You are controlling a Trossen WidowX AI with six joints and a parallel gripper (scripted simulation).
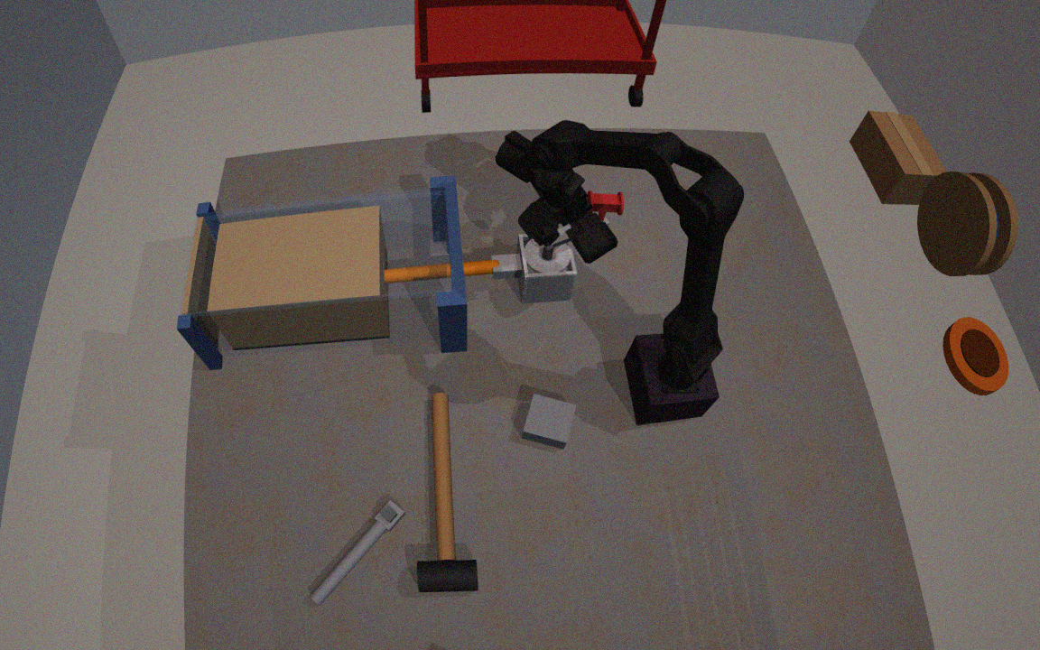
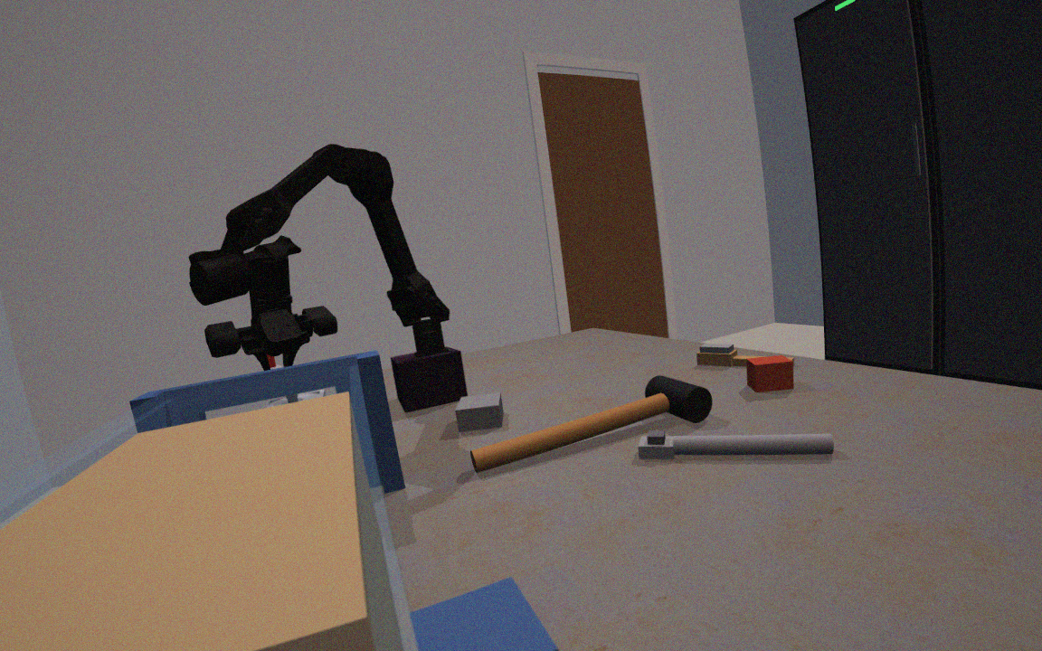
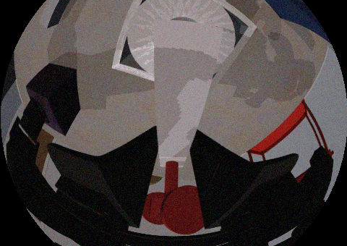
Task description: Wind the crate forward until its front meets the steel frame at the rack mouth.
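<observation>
My gripper tip is now 30 mm past the red knob, 10 mm to the left of it and 50 mm below it. Also, from my gripper tip: winch handle: 20 mm above; then grey winch: 50 mm ahead, 20 mm to the left, 90 mm below; then blue steel frame: 220 mm ahead, 40 mm to the left, 10 mm below.
</observation>
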